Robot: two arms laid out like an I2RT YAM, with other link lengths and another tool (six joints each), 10 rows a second.
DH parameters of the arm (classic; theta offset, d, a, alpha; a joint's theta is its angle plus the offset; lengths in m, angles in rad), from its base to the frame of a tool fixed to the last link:
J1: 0 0.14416 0.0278 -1.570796
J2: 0 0 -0.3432 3.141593
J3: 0.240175 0 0.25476 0
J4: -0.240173 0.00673 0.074 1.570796
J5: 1.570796 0.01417 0 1.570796
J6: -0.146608 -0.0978 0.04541 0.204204
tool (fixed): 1.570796 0.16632 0 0
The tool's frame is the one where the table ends.
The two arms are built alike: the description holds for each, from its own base.
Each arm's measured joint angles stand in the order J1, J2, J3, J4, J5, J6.
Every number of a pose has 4 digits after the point.
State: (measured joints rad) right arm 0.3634 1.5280 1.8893 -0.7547 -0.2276 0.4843; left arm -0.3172 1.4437 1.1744 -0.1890 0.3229 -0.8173
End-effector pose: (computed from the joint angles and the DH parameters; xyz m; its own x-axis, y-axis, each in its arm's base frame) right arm 0.3545 0.0870 0.5763 -0.3523 0.2531 -0.9010 -0.3918 0.8344 0.3876; left arm 0.3529 -0.1429 0.4549 -0.5464 -0.6912 -0.4730 -0.0224 0.5766 -0.8167
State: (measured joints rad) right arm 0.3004 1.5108 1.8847 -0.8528 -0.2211 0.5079; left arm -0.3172 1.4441 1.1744 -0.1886 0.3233 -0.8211
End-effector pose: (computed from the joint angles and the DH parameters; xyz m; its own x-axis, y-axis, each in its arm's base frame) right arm 0.3465 0.0597 0.5659 -0.4129 0.2722 -0.8691 -0.2884 0.8661 0.4082; left arm 0.3532 -0.1428 0.4548 -0.5465 -0.6932 -0.4698 -0.0249 0.5742 -0.8183
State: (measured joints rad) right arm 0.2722 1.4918 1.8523 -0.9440 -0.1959 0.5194; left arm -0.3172 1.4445 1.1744 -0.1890 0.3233 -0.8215
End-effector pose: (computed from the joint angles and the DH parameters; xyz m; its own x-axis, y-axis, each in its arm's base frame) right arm 0.3356 0.0443 0.5491 -0.4845 0.2689 -0.8324 -0.1980 0.8931 0.4038; left arm 0.3533 -0.1428 0.4546 -0.5469 -0.6933 -0.4692 -0.0258 0.5742 -0.8183
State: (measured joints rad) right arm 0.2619 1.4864 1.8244 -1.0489 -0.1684 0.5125; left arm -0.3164 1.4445 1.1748 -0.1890 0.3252 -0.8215
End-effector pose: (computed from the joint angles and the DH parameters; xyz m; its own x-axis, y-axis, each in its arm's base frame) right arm 0.3263 0.0362 0.5301 -0.5712 0.2397 -0.7850 -0.1274 0.9189 0.3732; left arm 0.3534 -0.1426 0.4547 -0.5475 -0.6933 -0.4687 -0.0252 0.5735 -0.8188
